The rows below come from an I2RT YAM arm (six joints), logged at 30 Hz.
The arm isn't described. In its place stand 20 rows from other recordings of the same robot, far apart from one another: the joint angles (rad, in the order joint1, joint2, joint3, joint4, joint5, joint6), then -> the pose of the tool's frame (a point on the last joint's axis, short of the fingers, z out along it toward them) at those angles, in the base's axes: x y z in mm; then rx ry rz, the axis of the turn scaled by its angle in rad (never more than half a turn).
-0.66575 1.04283 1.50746 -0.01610 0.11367 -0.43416 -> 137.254, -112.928, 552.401, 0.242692, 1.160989, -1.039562
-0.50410 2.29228 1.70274 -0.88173 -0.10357 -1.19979 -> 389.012, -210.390, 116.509, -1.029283, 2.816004, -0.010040
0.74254 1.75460 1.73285 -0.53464 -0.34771 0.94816 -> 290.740, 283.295, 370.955, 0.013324, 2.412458, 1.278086
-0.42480 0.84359 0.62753 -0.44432 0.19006 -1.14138 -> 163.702, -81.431, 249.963, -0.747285, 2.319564, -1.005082
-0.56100 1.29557 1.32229 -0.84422 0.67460 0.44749 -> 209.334, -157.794, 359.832, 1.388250, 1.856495, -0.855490
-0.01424 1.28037 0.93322 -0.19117 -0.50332 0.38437 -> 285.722, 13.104, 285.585, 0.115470, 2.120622, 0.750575
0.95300 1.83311 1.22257 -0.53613 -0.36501 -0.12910 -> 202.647, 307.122, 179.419, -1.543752, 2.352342, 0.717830
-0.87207 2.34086 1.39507 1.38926 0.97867 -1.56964 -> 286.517, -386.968, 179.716, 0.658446, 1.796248, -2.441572
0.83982 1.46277 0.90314 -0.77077 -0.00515 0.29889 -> 171.508, 191.546, 190.299, -0.785158, 2.828441, 0.197494
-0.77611 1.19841 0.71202 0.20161 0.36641 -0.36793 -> 184.817, -199.287, 267.799, 0.668856, 1.878704, -1.108858
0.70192 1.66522 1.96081 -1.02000 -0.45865 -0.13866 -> 250.295, 232.285, 434.899, -1.172457, 2.023992, 0.812819
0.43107 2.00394 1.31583 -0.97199 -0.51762 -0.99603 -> 309.534, 161.749, 139.356, -1.922302, 2.274281, 0.794166
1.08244 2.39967 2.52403 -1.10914 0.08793 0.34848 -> 242.422, 449.637, 290.615, -0.904245, 2.448959, 0.429905
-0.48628 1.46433 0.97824 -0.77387 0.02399 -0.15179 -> 238.404, -126.991, 210.262, 0.479522, 2.808233, -0.172452
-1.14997 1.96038 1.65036 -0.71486 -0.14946 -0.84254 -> 179.924, -389.031, 246.784, 0.354178, 2.652139, -0.519798
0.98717 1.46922 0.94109 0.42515 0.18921 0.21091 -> 194.857, 282.926, 293.304, -0.514880, 1.648394, 0.740248
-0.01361 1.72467 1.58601 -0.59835 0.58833 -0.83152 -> 387.823, -25.037, 330.307, -0.655923, 2.319528, -1.094009
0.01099 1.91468 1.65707 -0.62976 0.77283 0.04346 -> 424.276, -20.193, 280.503, 0.369137, 2.288152, -0.910742
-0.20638 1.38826 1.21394 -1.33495 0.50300 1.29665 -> 221.836, -63.977, 284.723, 1.910215, 2.012127, -0.565254
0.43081 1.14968 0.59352 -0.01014 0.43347 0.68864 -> 225.718, 87.284, 219.017, 0.514754, 2.022128, 0.217553
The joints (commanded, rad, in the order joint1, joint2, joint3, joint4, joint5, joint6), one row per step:
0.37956 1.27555 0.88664 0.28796 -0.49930 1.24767
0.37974 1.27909 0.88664 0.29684 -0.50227 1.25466
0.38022 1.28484 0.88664 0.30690 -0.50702 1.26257
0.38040 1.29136 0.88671 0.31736 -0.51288 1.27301
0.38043 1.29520 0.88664 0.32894 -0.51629 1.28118
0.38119 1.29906 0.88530 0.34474 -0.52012 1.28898
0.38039 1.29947 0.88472 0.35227 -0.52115 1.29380
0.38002 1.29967 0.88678 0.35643 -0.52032 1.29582
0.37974 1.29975 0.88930 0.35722 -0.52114 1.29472
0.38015 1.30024 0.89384 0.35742 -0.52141 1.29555
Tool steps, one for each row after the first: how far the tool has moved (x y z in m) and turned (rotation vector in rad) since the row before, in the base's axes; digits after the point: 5 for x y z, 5 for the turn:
0.00065 0.00042 -0.00005 0.00667 0.00053 0.00253
0.00099 0.00071 -0.00054 0.00699 0.00227 0.00456
0.00114 0.00071 -0.00070 0.00851 0.00457 0.00520
0.00072 0.00041 0.00011 0.00820 -0.00065 0.00284
0.00058 0.00061 0.00010 0.00904 -0.00364 0.00408
0.00017 -0.00016 0.00047 0.00548 -0.00227 -0.00005
0.00023 -0.00006 0.00111 0.00344 -0.00403 -0.00130
0.00015 -0.00001 0.00095 0.00056 -0.00384 0.00059
0.00024 0.00024 0.00149 0.00210 -0.00329 0.00064

